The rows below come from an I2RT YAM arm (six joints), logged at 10 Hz.
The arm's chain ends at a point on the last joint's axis. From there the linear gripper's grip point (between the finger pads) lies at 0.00 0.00 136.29 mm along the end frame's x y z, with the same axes.
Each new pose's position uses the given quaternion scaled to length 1; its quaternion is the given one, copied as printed.
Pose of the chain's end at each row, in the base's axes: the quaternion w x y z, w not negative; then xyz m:
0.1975, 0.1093, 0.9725, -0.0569, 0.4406, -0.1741, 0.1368
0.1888, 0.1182, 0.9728, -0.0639, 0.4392, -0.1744, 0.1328
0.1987, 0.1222, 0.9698, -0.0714, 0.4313, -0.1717, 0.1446
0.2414, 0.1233, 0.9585, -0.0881, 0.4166, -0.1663, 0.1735
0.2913, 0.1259, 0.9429, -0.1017, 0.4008, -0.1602, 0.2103
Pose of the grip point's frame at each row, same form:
0.1975, 0.1093, 0.9725, -0.0569, 0.4913, -0.1951, 0.0120
0.1888, 0.1182, 0.9728, -0.0639, 0.4872, -0.1974, 0.0073
0.1987, 0.1222, 0.9698, -0.0714, 0.4814, -0.1972, 0.0205
0.2414, 0.1233, 0.9585, -0.0881, 0.4767, -0.1974, 0.0552
0.2913, 0.1259, 0.9429, -0.1017, 0.4722, -0.1963, 0.1000

